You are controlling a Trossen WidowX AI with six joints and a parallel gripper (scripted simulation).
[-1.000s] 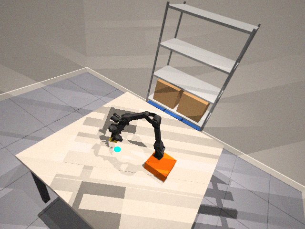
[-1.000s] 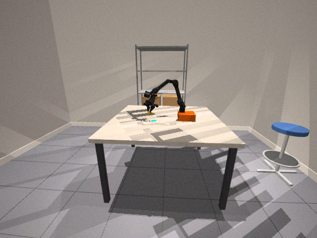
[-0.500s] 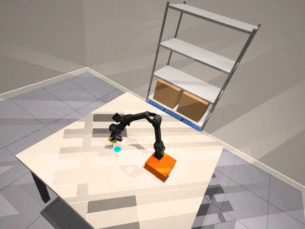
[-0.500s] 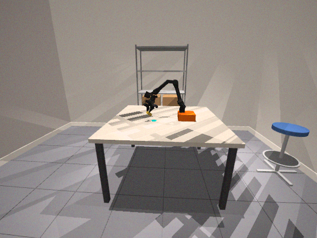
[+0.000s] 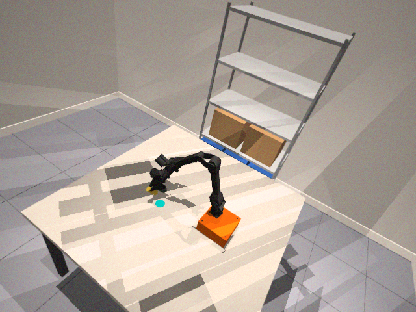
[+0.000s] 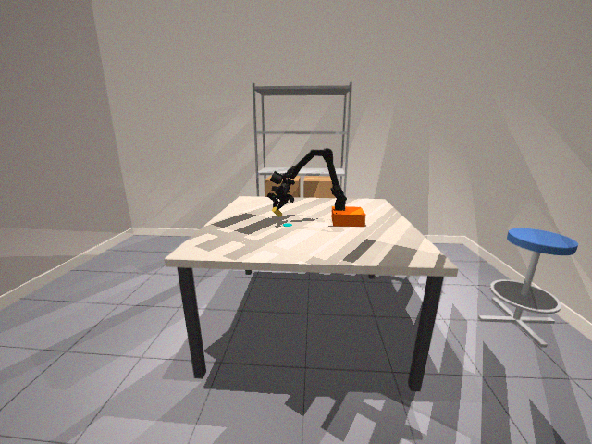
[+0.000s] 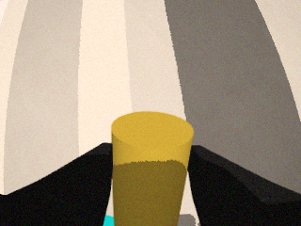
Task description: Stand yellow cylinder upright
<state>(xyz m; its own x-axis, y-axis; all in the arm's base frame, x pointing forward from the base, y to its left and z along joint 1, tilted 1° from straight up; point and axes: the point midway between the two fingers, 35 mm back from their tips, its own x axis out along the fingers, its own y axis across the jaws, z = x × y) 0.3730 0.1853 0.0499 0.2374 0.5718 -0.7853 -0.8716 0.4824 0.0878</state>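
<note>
The cyan circle is 7 cm behind my gripper tip, 3 cm to the right of it and 10 cm below it. Round my gripper tip: yellow tall cylinder 1 cm behind, 1 cm to the right, 2 cm below.
</note>
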